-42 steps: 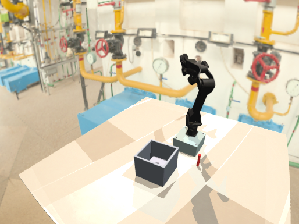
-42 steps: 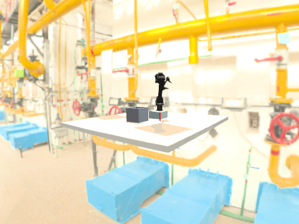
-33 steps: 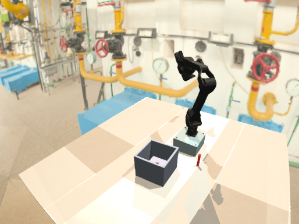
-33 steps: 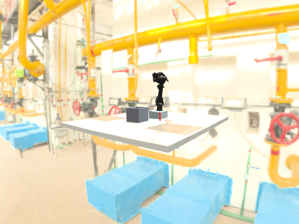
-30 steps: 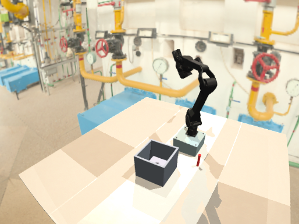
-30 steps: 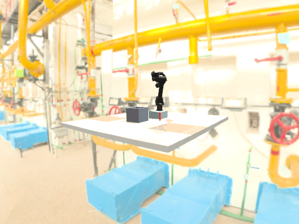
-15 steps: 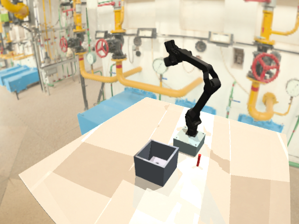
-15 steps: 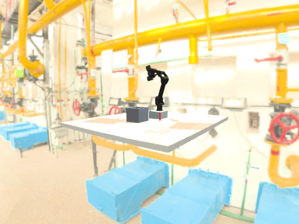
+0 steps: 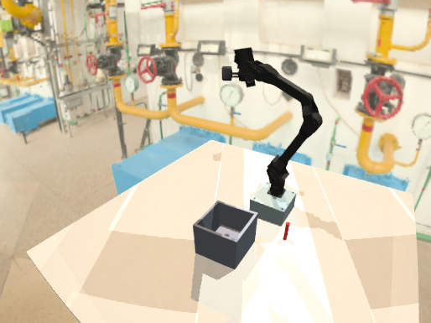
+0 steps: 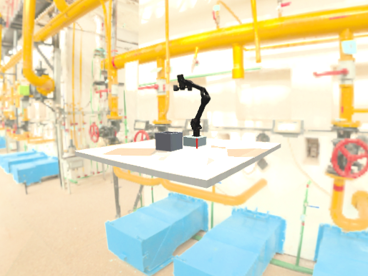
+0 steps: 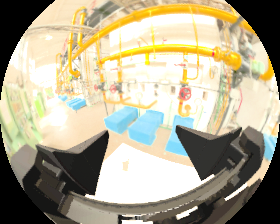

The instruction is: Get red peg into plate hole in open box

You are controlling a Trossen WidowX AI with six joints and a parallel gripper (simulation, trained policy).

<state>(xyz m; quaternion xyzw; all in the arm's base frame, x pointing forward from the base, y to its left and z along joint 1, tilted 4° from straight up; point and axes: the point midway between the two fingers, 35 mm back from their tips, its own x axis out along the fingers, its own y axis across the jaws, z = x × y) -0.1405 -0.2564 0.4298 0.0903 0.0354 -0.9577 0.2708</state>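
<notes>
Right now my gripper tip is 330 mm short of the red peg, 360 mm to the right of it and 480 mm above it. The rest, counted from my gripper tip: plate 470 mm ahead, 180 mm to the left, 480 mm below.
</notes>
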